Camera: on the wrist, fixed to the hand. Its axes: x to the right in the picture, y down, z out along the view.
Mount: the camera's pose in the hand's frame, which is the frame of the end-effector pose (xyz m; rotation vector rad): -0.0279 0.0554 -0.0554 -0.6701 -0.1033 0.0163
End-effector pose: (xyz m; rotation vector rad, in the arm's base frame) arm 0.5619 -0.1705 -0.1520 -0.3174 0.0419 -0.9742
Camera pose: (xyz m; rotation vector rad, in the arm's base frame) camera 0.5810 -0.1325 -0.2235 -0.9802 0.2794 -0.9049
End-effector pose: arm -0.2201 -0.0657 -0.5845 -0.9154 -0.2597 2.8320
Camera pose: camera -0.1701 -0.1187 -0.6247 0.8157 1.2068 -2.6933
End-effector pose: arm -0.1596 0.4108 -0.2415 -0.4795 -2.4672 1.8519
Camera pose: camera -0.1093 0.4693 -0.2725 0.3706 2.8000 -0.9165
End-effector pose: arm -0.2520 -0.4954 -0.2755 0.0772 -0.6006 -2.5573
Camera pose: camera -0.1928 -0.5468 -0.3032 -0.2897 0.2396 -2.6193
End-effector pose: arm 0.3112 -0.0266 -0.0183 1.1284 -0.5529 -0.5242
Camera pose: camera 0.3323 0.0481 0.0114 0.4609 -0.4251 -0.6902
